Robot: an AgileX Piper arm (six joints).
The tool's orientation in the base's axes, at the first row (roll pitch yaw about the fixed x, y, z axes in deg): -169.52 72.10 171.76
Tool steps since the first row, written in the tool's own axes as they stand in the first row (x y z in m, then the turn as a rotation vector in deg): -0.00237 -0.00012 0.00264 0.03 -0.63 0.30; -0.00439 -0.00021 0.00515 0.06 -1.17 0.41; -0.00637 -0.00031 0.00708 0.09 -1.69 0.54; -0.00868 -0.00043 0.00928 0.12 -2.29 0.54; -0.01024 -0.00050 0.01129 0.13 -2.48 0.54; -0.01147 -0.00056 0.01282 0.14 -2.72 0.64; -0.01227 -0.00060 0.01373 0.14 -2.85 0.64; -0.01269 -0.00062 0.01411 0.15 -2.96 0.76
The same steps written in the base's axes. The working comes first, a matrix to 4 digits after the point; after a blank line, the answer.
The tool's axes in the first row as the columns of a matrix, in the base's axes (used below as rounded here):
-0.3042 0.3122 0.9000
0.0441 0.9484 -0.3141
-0.9516 -0.0559 -0.3022

0.00306 -0.00105 0.00146 0.06 -0.69 -0.08; 0.00590 -0.00201 0.00263 -0.01 -1.24 -0.12; 0.00821 -0.00280 0.00394 -0.07 -1.77 -0.15; 0.01086 -0.00371 0.00548 -0.27 -2.34 -0.15; 0.01312 -0.00447 0.00636 -0.33 -2.52 -0.15; 0.01485 -0.00506 0.00707 -0.32 -2.77 -0.17; 0.01590 -0.00542 0.00756 -0.36 -2.90 -0.17; 0.01637 -0.00558 0.00785 -0.29 -3.04 -0.21
